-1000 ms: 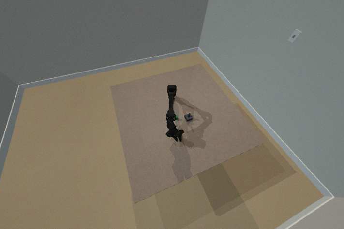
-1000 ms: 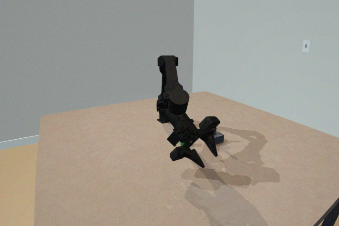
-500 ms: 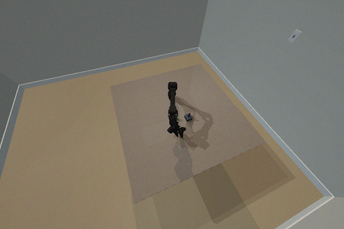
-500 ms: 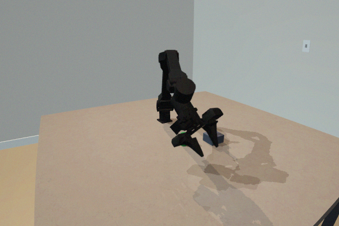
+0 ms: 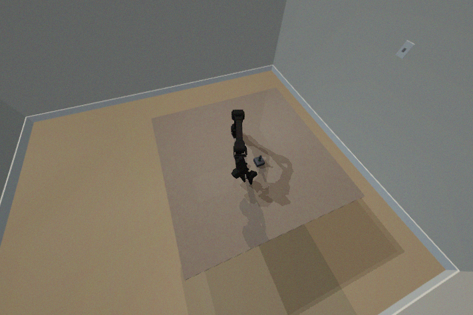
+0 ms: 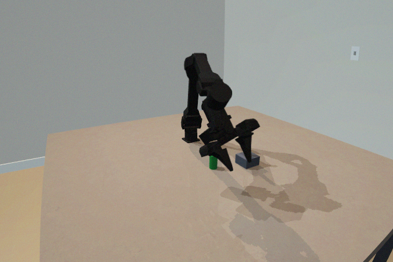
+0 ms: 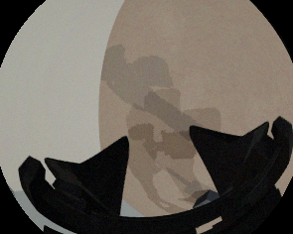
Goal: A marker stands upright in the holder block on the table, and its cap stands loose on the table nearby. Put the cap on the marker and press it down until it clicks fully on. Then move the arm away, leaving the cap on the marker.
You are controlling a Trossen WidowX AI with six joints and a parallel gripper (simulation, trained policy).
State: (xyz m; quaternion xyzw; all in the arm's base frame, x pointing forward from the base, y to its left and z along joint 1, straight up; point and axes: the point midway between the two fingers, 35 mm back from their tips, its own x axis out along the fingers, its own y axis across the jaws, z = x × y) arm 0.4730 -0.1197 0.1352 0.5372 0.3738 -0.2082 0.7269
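My gripper tip is now 21 cm past the green marker cap, 5 cm to the right of it and 8 cm above it. From my gripper tip the other things lie so: grey holder block 17 cm behind, 18 cm to the left, 9 cm below.
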